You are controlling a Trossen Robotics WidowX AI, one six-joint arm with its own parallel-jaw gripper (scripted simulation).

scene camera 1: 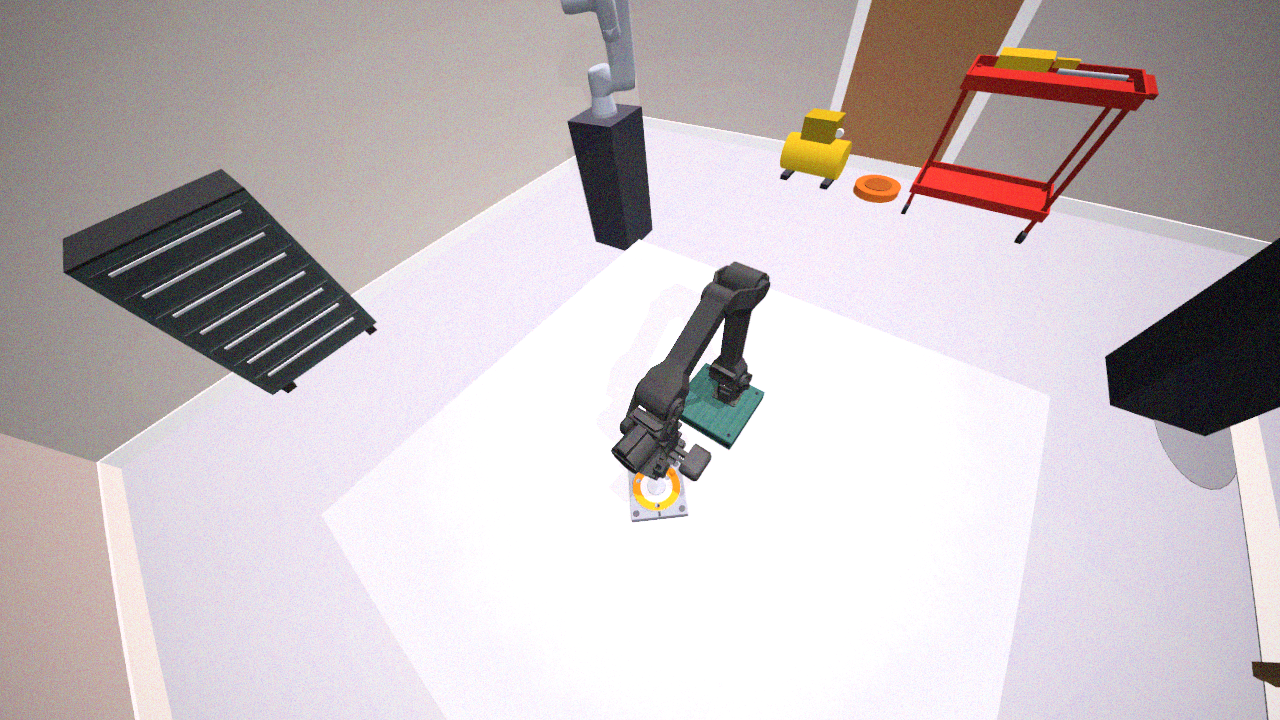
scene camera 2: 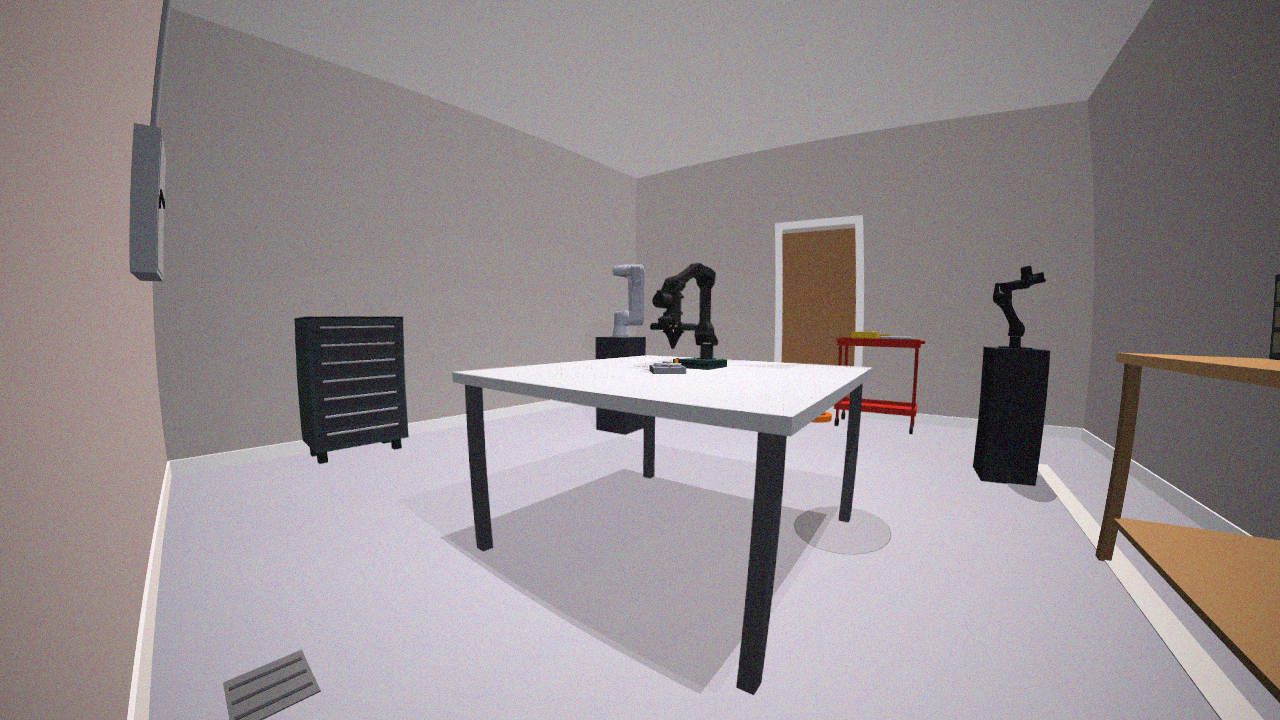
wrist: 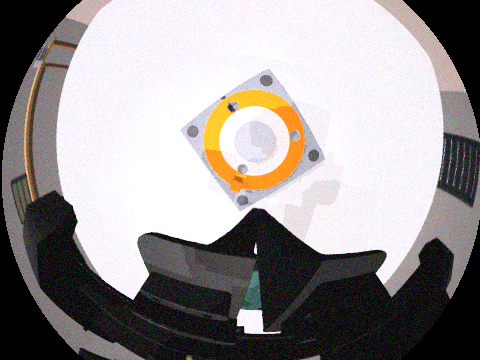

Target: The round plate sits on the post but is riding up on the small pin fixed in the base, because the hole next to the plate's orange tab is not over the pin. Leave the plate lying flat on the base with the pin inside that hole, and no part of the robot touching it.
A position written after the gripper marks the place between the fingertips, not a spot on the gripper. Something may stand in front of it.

The gripper (scene camera 1: 665,457) is shut and holds nothing. Further things: a square grey base (scene camera 1: 679,509).
The gripper shows as well in scene camera 2 (scene camera 2: 672,348) and in the wrist view (wrist: 257,213). The square grey base is seen too in the wrist view (wrist: 194,131).
